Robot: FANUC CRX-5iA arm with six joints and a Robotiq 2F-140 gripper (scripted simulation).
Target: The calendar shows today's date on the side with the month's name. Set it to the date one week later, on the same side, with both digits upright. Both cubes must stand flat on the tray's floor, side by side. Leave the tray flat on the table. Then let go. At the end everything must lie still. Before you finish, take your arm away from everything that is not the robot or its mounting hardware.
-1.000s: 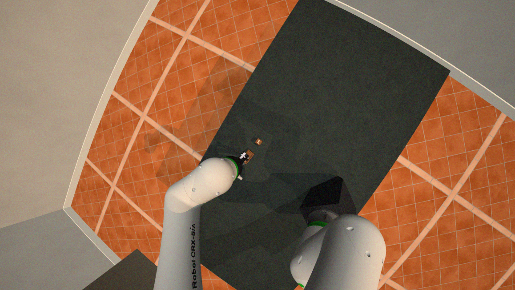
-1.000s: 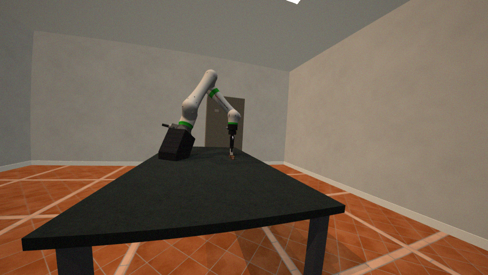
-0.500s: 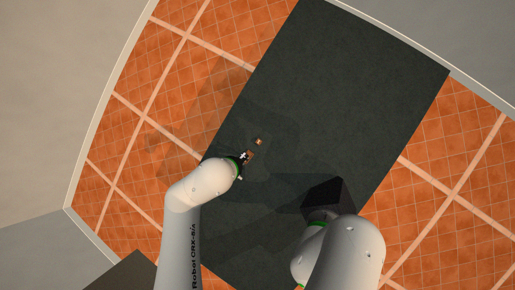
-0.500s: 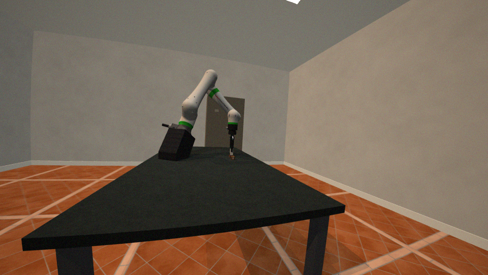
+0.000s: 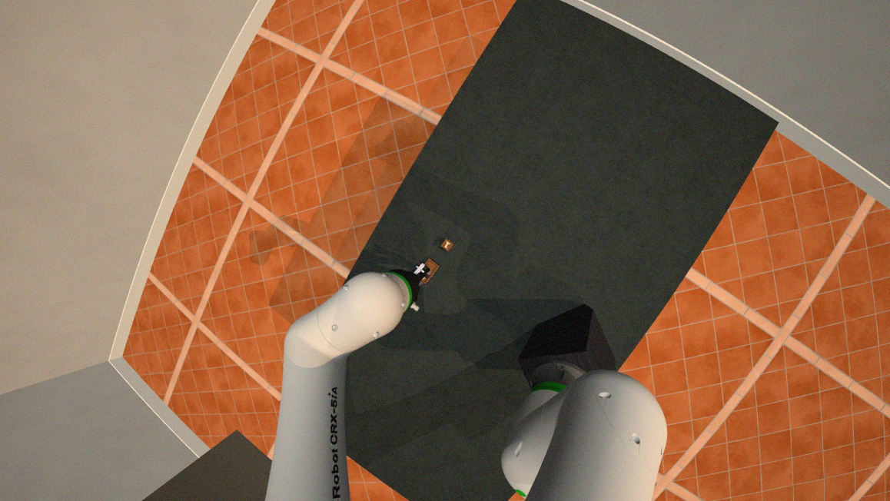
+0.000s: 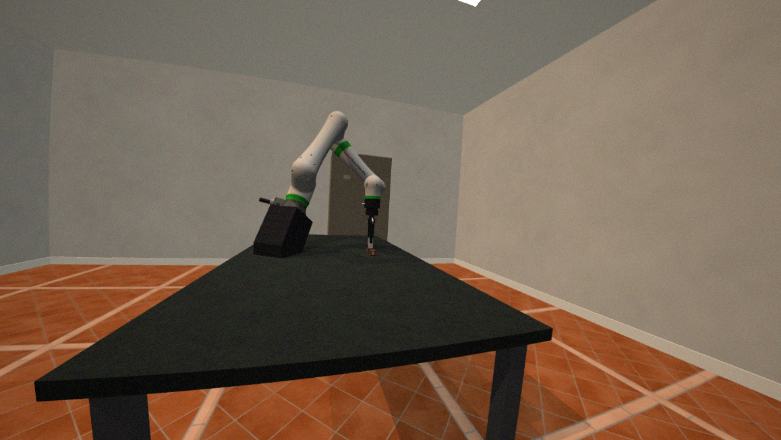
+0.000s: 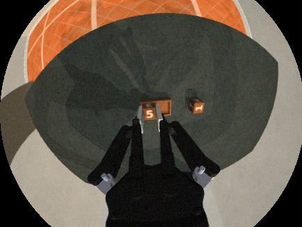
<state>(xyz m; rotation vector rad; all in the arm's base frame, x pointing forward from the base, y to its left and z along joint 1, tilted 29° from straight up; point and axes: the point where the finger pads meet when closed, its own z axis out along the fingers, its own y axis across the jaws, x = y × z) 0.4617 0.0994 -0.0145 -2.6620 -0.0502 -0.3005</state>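
Right now the brown cube is 30 mm below my hand. The rest, counted from my hand: brown tray (20 mm to the right, 40 mm below).
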